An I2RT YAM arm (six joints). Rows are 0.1 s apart.
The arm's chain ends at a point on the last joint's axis. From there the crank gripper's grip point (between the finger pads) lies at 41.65 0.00 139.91 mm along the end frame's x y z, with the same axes.
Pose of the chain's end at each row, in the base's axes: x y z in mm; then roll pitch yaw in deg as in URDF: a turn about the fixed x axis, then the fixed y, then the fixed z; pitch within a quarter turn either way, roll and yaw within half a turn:
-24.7 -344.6 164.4 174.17 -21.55 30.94
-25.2 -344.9 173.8 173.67 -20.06 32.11
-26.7 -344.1 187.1 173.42 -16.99 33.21
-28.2 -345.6 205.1 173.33 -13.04 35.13
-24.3 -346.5 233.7 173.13 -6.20 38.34
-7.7 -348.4 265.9 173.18 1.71 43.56
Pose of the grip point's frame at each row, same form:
59.7 -310.6 50.2 174.17 -21.55 30.94
56.5 -311.8 57.5 173.67 -20.06 32.11
49.4 -313.5 66.3 173.42 -16.99 33.21
40.0 -317.5 79.1 173.33 -13.04 35.13
30.3 -324.6 100.1 173.13 -6.20 38.34
30.9 -334.6 125.8 173.18 1.71 43.56

